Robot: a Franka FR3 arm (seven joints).
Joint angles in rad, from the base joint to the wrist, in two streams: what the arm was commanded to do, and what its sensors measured. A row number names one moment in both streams.
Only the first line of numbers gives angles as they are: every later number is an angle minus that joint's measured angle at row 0.
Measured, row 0:
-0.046 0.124 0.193 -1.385 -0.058 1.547 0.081
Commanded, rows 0 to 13:
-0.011 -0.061 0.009 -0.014 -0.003 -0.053 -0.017
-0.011 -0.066 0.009 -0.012 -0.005 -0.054 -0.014
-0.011 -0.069 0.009 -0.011 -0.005 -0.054 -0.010
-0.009 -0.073 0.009 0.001 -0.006 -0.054 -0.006
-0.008 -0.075 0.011 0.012 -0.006 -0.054 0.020
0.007 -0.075 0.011 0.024 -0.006 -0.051 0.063
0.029 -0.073 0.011 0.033 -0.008 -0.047 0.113
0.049 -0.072 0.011 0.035 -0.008 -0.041 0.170
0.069 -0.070 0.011 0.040 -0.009 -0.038 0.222
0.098 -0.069 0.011 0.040 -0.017 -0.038 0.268
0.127 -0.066 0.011 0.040 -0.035 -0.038 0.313
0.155 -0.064 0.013 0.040 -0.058 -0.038 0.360
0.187 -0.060 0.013 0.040 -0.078 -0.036 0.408
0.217 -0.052 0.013 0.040 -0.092 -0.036 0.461
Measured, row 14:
0.143 -0.070 0.012 0.033 -0.038 -0.044 0.322
